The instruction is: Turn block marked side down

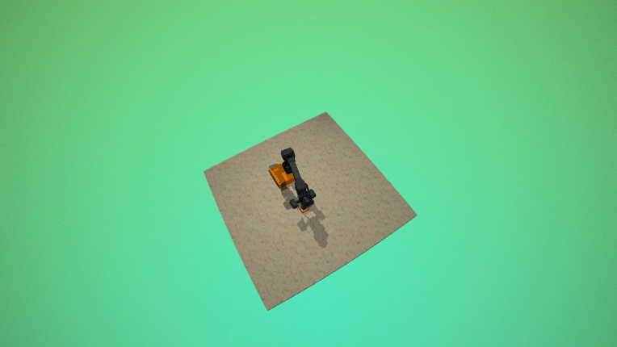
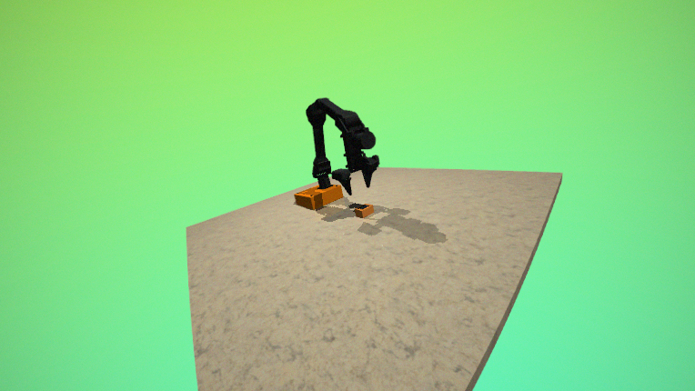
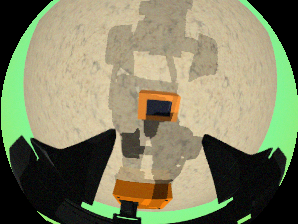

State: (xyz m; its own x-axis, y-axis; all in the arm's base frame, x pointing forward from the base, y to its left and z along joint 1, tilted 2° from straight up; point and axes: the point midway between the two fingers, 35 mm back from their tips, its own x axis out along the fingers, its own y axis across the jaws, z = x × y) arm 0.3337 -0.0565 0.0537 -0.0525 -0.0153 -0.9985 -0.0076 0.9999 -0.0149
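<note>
Now: the orange block 7 cm below my gripper tip and 1 cm ahead of it.
</note>
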